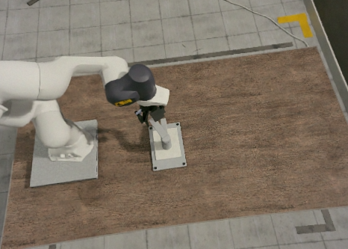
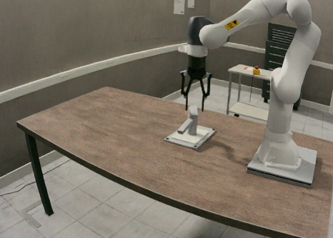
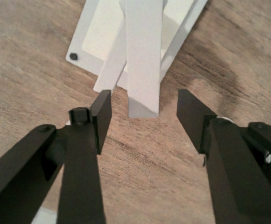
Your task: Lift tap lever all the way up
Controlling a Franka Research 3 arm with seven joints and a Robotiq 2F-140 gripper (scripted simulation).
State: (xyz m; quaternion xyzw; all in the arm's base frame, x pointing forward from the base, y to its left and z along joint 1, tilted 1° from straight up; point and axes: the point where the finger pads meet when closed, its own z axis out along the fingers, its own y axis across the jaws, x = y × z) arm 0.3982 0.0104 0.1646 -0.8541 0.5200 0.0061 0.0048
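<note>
Right now the lever is 5 cm below my hand, 3 cm to the right of it and 2 cm ahead of it. Also, from my hand: white tap: 9 cm below, 6 cm to the right, 3 cm ahead.
</note>
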